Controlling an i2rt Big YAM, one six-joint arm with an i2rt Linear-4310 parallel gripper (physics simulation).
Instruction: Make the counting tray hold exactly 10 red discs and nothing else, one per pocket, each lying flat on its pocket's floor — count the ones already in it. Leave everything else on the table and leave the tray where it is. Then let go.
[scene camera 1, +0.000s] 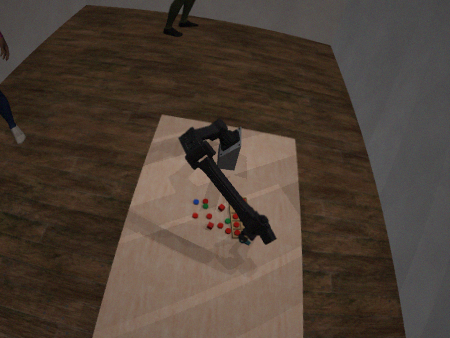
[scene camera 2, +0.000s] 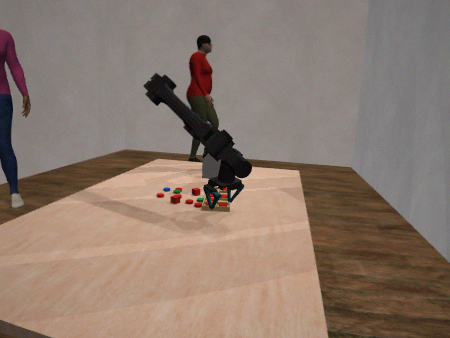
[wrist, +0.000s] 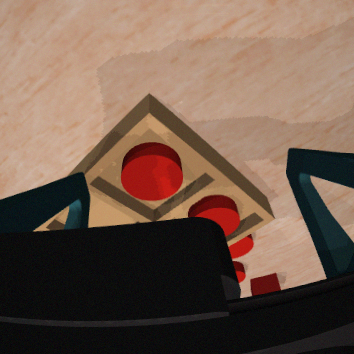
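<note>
The counting tray lies partly hidden under the arm. In the wrist view a red disc lies in the corner pocket and another red disc in a pocket beside it; the gripper body hides most other pockets. Scene camera 1 shows red discs in the tray's left column. Loose red discs lie left of the tray. My gripper is open and empty, low over the tray's near end.
Left of the tray are red cubes, green discs and a blue disc. One green disc is close against the tray's left side. The grey arm base stands behind the tray.
</note>
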